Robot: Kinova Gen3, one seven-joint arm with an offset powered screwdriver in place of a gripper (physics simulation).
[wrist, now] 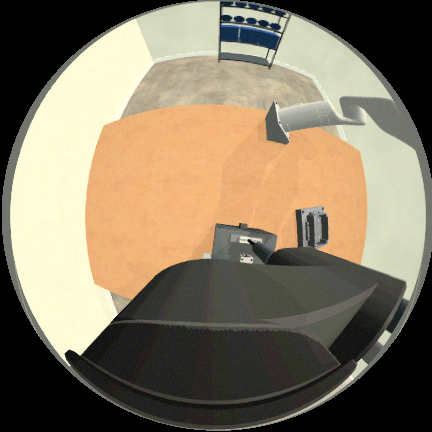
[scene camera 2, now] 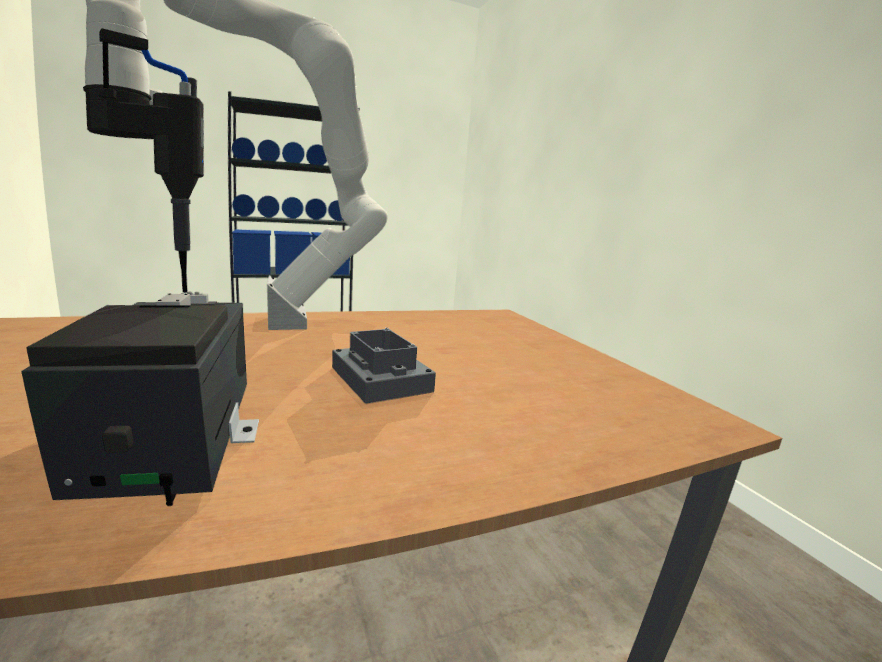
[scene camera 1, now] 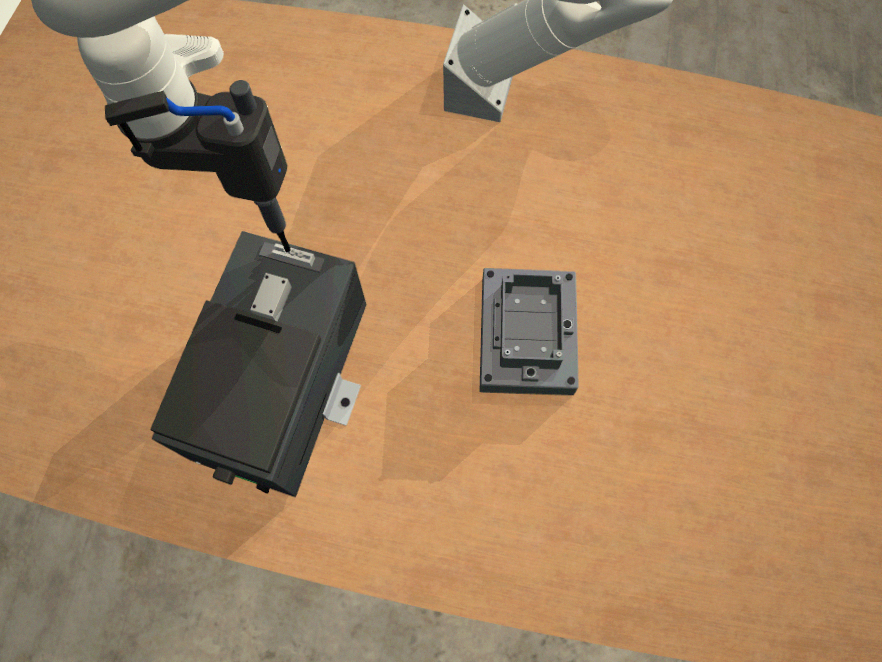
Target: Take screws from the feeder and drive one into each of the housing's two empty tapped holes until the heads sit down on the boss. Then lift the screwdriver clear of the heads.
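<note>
The screwdriver points down with its bit tip at the slotted silver rail on the feeder. Small screw-like shapes show in the rail beside the tip. I cannot tell whether the bit touches one or carries a screw. The grey housing is an open box, upright on its dark base plate, well to the right of the tip. Its corner bosses show in scene camera 1; their holes are too small to judge.
A silver block stands on the feeder near the rail. A metal bracket juts from the feeder's side. The arm's wedge mount stands at the back of the table. A shelf rack stands behind.
</note>
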